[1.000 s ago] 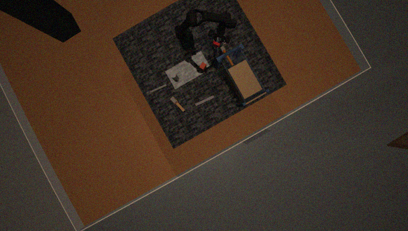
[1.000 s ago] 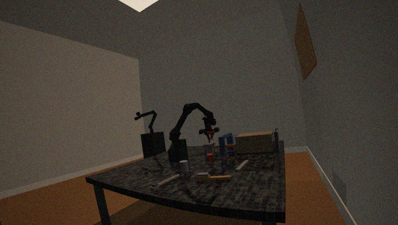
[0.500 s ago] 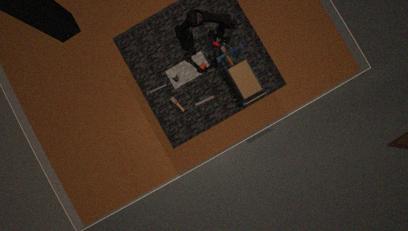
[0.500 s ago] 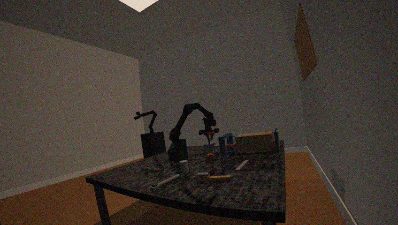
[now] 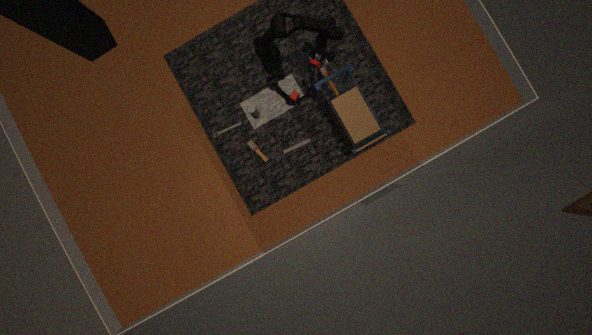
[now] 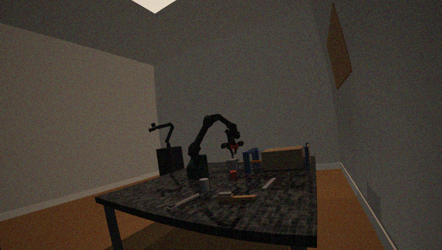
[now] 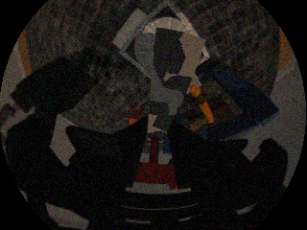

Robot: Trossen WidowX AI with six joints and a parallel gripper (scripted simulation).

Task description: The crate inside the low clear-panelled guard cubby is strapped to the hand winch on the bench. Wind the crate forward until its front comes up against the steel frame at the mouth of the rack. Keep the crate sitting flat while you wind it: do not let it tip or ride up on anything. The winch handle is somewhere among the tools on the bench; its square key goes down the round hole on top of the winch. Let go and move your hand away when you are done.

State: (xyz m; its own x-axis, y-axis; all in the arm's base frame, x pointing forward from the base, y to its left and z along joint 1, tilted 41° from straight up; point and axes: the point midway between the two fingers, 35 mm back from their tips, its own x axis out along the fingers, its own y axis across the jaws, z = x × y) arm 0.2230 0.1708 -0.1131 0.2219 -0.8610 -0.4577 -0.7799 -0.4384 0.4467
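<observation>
Right now my gripper tip is 50 mm below the red grip, 20 mm to the left of it and 20 mm short of it. From my gripper tip the other things lie so: blue steel frame 110 mm ahead, 50 mm to the left, 40 mm below; then winch handle 20 mm above, 10 mm to the left, 10 mm behind; then winch 110 mm below, 60 mm behind, 50 mm to the left.
</observation>
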